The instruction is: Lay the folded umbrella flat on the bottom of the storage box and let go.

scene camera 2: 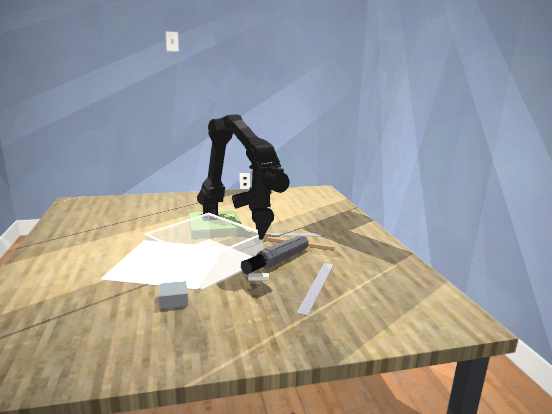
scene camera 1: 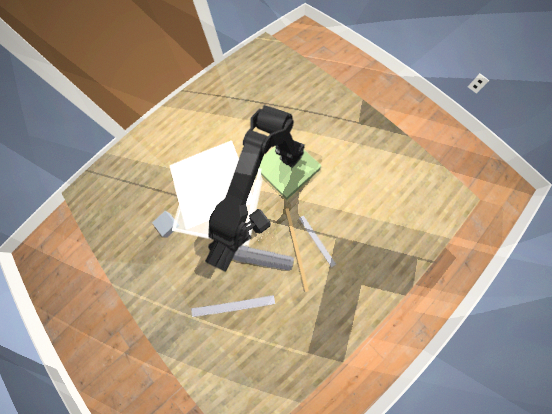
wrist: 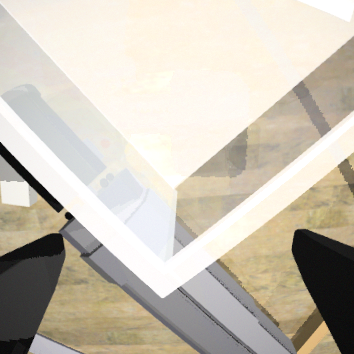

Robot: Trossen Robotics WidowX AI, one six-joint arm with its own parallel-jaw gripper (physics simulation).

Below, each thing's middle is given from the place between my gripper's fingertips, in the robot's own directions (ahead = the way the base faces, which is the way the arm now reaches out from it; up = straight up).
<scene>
I see my gripper 16 cm to the left of the storage box (scene camera 2: 205,250), 4 cm past it and 4 cm above it.
</scene>
